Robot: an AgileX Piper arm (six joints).
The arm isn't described. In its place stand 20 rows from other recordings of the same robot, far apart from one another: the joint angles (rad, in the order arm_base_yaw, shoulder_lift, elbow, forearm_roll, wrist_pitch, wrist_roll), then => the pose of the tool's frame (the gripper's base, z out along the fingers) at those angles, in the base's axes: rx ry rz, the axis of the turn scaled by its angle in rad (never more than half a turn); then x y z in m.
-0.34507, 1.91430, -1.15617, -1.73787, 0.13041, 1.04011 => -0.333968 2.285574 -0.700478 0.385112 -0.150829 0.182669
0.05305, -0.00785, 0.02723, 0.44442, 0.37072, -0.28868 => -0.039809 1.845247 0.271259 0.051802 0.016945 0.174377
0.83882, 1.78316, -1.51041, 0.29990, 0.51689, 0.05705 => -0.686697 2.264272 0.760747 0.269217 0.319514 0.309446
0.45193, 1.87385, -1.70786, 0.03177, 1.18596, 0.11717 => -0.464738 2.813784 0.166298 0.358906 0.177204 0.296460
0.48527, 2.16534, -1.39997, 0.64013, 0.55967, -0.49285 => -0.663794 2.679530 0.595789 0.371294 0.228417 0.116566
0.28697, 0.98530, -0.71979, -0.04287, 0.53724, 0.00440 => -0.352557 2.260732 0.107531 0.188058 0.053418 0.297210
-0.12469, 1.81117, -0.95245, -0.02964, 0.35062, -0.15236 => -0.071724 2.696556 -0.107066 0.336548 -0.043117 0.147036
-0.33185, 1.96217, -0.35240, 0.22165, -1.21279, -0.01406 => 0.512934 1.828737 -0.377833 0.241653 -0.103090 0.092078
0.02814, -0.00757, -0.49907, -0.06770, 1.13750, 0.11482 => 0.098104 2.110163 0.003443 -0.009232 -0.005849 0.271091
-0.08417, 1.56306, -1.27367, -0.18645, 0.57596, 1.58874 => 1.688610 1.708942 0.539212 0.349455 -0.038703 0.313838
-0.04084, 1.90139, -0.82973, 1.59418, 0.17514, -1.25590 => 0.416190 2.529799 0.338088 0.335508 0.002155 0.106436
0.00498, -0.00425, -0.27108, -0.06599, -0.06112, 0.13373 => 0.032499 1.147066 0.066981 0.027049 0.000501 0.307296
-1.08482, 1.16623, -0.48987, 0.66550, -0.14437, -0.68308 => 1.131378 1.811712 -0.765763 0.098235 -0.203278 0.235274
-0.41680, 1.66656, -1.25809, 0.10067, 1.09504, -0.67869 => -0.329049 2.943125 -0.001631 0.299953 -0.123910 0.252568
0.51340, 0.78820, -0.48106, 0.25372, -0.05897, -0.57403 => -0.692977 1.590982 0.128948 0.146607 0.081116 0.302473
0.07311, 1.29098, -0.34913, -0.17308, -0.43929, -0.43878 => -0.701237 1.873438 -0.263830 0.222061 0.022947 0.193265
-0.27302, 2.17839, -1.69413, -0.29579, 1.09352, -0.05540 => 0.140785 3.073943 -0.429406 0.418621 -0.141687 0.168650
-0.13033, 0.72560, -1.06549, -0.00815, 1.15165, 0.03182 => 0.185991 2.288532 -0.061157 0.100669 -0.013878 0.402851
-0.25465, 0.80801, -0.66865, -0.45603, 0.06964, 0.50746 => 0.280978 1.665007 -0.177690 0.168372 -0.046709 0.352306
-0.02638, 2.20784, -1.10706, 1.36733, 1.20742, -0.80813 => -0.281232 -2.567529 -1.685458 0.354875 0.073969 0.089308
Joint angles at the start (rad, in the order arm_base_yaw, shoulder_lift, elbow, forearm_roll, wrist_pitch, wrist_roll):
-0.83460 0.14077 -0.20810 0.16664 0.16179 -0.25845
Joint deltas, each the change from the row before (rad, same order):
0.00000 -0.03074 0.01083 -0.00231 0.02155 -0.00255
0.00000 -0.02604 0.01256 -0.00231 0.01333 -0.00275
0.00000 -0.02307 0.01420 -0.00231 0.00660 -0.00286
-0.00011 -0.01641 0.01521 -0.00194 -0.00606 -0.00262
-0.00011 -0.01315 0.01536 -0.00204 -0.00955 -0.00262
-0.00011 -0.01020 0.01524 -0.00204 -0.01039 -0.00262
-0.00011 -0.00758 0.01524 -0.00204 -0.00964 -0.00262
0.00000 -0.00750 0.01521 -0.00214 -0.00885 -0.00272
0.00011 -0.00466 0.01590 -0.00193 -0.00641 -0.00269
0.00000 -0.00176 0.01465 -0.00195 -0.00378 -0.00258
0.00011 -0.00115 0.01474 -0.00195 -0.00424 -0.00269
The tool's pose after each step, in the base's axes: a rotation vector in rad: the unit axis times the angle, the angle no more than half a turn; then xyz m. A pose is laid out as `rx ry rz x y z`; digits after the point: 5 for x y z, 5 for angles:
0.56042 1.52205 -0.70380 0.04071 -0.04088 0.25697
0.55504 1.52415 -0.70673 0.03907 -0.03884 0.25305
0.54986 1.52410 -0.71104 0.03778 -0.03734 0.24897
0.54523 1.51872 -0.71754 0.03704 -0.03672 0.24531
0.54104 1.51320 -0.72447 0.03658 -0.03647 0.24174
0.53768 1.50953 -0.73089 0.03637 -0.03650 0.23812
0.53539 1.50907 -0.73626 0.03637 -0.03676 0.23429
0.53304 1.50952 -0.74138 0.03640 -0.03701 0.23040
0.53248 1.51565 -0.74425 0.03668 -0.03749 0.22590
0.53317 1.52586 -0.74562 0.03712 -0.03808 0.22142
0.53378 1.53637 -0.74692 0.03756 -0.03868 0.21690

